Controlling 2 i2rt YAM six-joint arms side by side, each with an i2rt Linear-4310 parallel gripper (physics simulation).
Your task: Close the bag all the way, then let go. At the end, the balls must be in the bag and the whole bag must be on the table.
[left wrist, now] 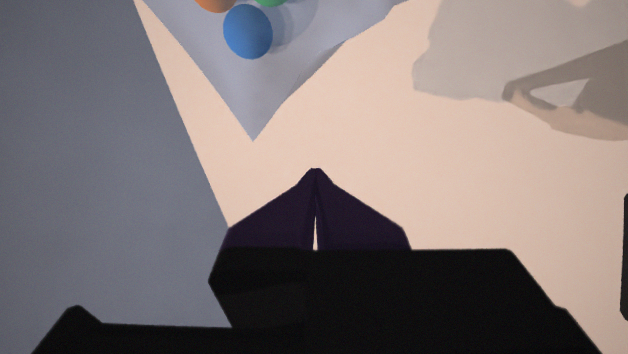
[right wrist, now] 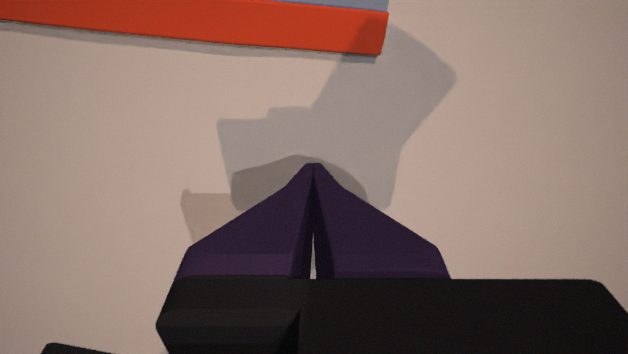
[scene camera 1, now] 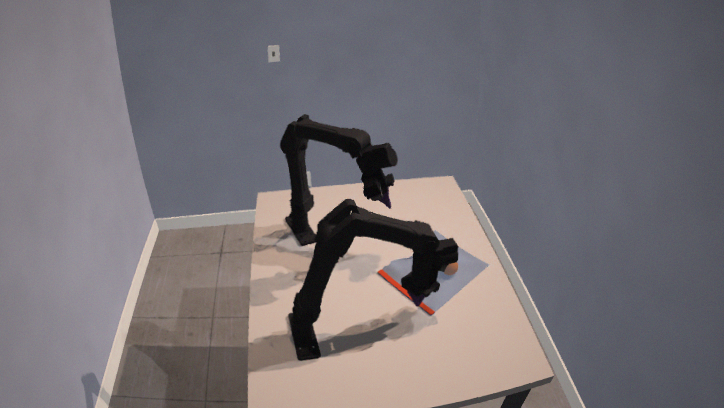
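The pale blue bag [scene camera 1: 455, 283] [left wrist: 252, 95] [right wrist: 370, 4] lies on the table, with a red-orange strip [scene camera 1: 393, 282] [right wrist: 200, 25] along one edge. An orange ball [scene camera 1: 450, 269] [left wrist: 216, 4], a blue ball [left wrist: 248, 31] and a green ball [left wrist: 270, 2] show on the pale blue material; the blue and green ones are hidden in scene camera 1. My left gripper [scene camera 1: 389, 205] [left wrist: 315, 177] is shut and empty, beyond the bag's upper corner. My right gripper [scene camera 1: 418, 304] [right wrist: 313, 176] is shut and empty above the table; in its wrist view the strip's end is ahead of the fingertips.
The table [scene camera 1: 455, 354] [left wrist: 450, 190] [right wrist: 500, 150] carries both arm bases at its left side. The right arm covers part of the bag in scene camera 1. Arm shadows fall on the table and across the strip's end. A wall stands beyond the table.
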